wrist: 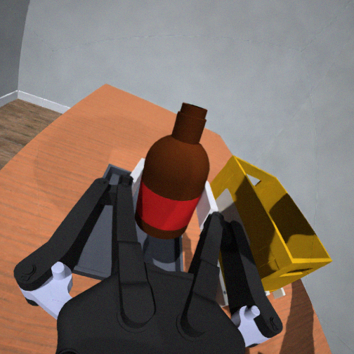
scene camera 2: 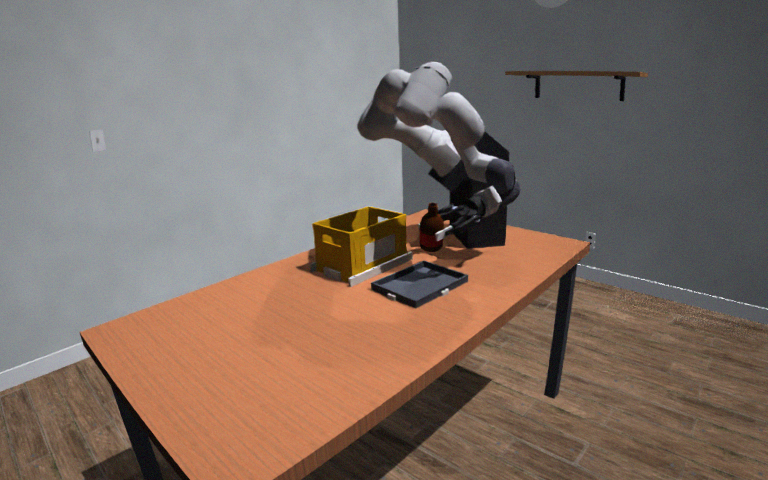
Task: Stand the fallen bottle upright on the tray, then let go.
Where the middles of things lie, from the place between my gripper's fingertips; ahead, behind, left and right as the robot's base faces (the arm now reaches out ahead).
I see the brown bottle (scene camera 2: 431,223) 20 mm behind my hand, 10 mm to the left of it and 10 mm above it. Also, from my hand: dark grey tray (scene camera 2: 416,285) (40 mm ahead, 10 mm to the right, 160 mm below); then yellow crate (scene camera 2: 351,243) (30 mm behind, 270 mm to the right, 80 mm below).
